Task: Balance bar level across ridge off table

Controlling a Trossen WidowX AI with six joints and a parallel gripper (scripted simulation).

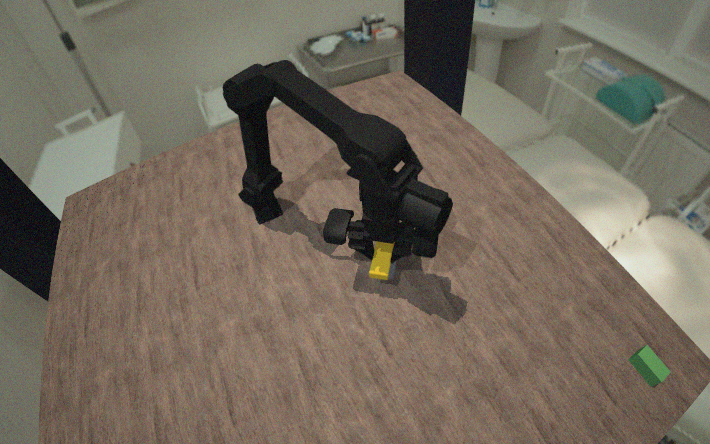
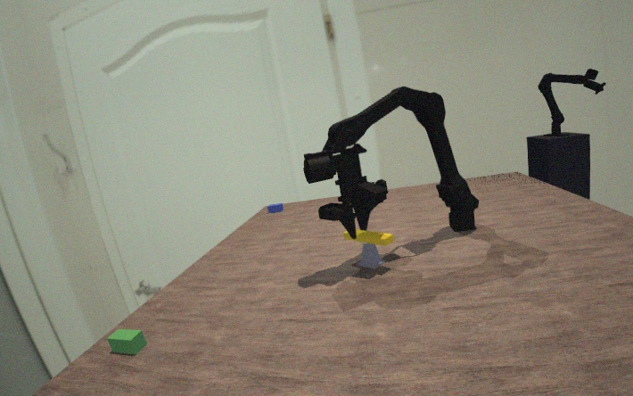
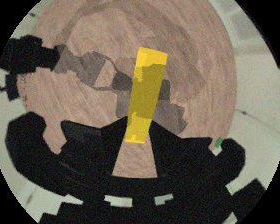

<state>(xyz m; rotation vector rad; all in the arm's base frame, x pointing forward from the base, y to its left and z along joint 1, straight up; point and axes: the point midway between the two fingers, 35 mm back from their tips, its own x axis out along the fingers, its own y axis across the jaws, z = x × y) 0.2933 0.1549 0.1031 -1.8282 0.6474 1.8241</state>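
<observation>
Now: the yellow bar 20 mm to the left of my gripper tip and 20 mm behind it. Also, from my gripper tip: small blue block (650 mm to the right, 450 mm ahead, 50 mm below); then green block (450 mm ahead, 350 mm to the left, 50 mm below).
</observation>
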